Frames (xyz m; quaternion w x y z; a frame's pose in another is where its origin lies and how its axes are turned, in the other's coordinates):
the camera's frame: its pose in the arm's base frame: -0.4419 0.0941 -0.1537 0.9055 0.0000 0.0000 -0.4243
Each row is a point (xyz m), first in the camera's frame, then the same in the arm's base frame.
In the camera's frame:
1: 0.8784 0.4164 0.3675
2: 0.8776 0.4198 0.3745
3: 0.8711 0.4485 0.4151
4: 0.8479 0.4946 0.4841
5: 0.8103 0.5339 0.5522
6: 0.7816 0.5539 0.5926
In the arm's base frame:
1: 0.4402 -0.3144 0.2138
2: 0.4423 -0.3116 0.2208
3: 0.4602 -0.2883 0.2614
4: 0.4808 -0.2410 0.3304
5: 0.4869 -0.1869 0.3985
6: 0.4839 -0.1521 0.4389

